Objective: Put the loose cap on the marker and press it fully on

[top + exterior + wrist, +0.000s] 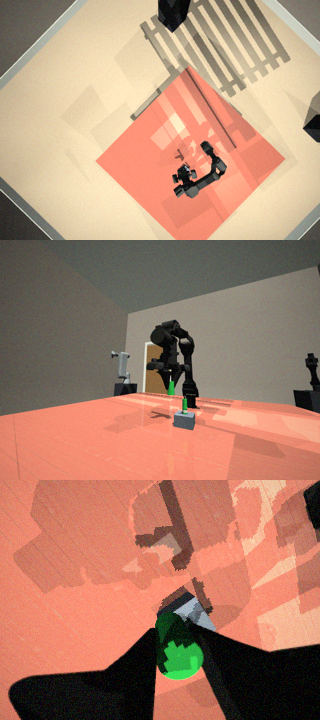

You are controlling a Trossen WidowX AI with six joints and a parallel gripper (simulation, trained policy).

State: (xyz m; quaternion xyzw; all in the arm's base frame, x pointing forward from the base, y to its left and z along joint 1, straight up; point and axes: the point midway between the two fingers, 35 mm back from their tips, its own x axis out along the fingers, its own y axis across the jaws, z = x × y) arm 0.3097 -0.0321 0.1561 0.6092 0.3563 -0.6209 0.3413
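The grey holder block is 10 mm behind my gripper tip, 50 mm to the left of it and 100 mm below it. The rest, counted from my gripper tip: green cap (10 mm above).
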